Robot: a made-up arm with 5 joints.
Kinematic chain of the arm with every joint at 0, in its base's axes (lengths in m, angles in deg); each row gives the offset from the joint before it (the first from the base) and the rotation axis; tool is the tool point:
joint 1: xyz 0 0 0.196 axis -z
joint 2: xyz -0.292 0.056 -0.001 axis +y
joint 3: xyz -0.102 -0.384 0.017 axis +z
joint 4: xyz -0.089 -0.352 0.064 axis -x
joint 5: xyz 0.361 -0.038 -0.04 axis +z
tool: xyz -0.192 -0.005 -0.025
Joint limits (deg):
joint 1: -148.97..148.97
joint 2: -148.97..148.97
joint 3: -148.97..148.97
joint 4: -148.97..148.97
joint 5: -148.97..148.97
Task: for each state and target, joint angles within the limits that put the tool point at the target. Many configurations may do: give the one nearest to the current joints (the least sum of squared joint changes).
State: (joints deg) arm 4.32 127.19 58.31 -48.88 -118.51
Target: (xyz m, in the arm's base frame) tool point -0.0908 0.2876 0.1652
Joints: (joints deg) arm 38.21 124.57 109.76 -26.62 -148.97
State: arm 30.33 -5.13 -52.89 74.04 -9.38
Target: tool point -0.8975 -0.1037 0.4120
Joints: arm 36.24 18.41 -58.88 77.62 -6.17
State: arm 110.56 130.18 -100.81 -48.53 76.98
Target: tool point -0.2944 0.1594 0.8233
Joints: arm 107.28 119.02 -116.52 -36.02 81.75
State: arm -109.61 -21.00 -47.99 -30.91 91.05
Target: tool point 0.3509 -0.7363 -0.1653
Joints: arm -66.79 -37.53 -73.46 -65.06 61.17
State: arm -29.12 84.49 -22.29 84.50 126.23
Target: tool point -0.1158 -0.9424 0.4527
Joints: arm -1.35 68.97 -47.15 70.23 127.03
